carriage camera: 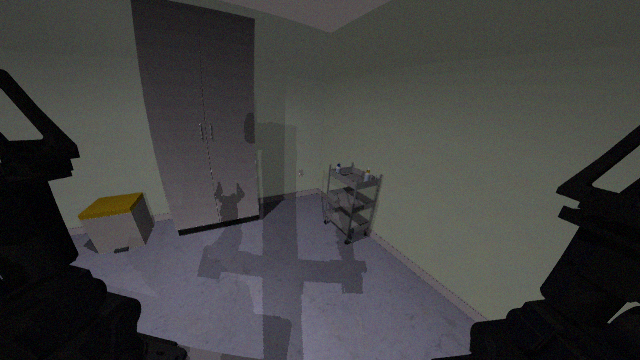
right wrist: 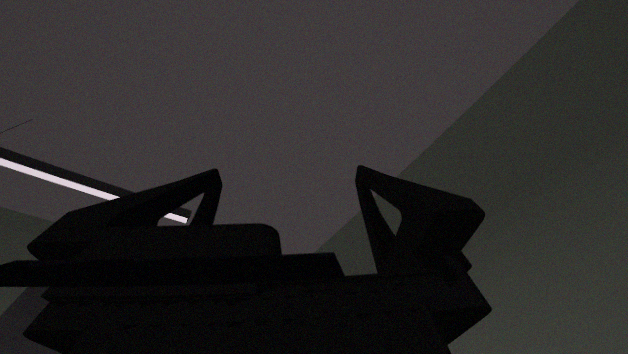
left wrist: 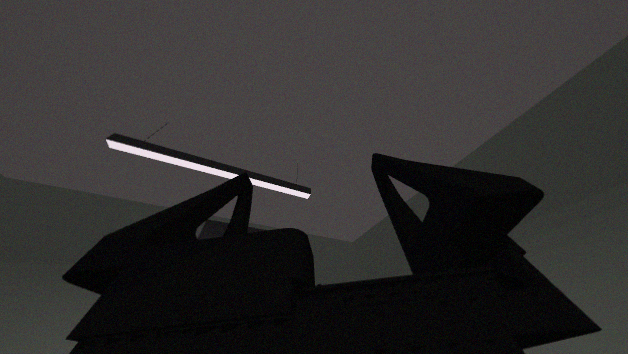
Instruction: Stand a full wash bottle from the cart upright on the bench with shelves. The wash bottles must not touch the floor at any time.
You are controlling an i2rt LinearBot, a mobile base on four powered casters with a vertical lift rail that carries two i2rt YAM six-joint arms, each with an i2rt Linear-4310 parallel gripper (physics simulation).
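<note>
The cart stands far off by the right wall in the carriage camera, near the room's corner. On its top shelf a small bottle with a blue cap stands at the left and a small bottle with a yellow cap stands at the right; how full they are cannot be told. The bench with shelves does not show. My left gripper is open and empty, pointing up toward the ceiling. My right gripper is open and empty, also pointing up. Both are far from the cart.
A tall two-door cabinet stands against the back wall, left of the cart. A white box with a yellow top stands on the floor at the left. A ceiling lamp hangs overhead. The robot's shadow falls across the floor.
</note>
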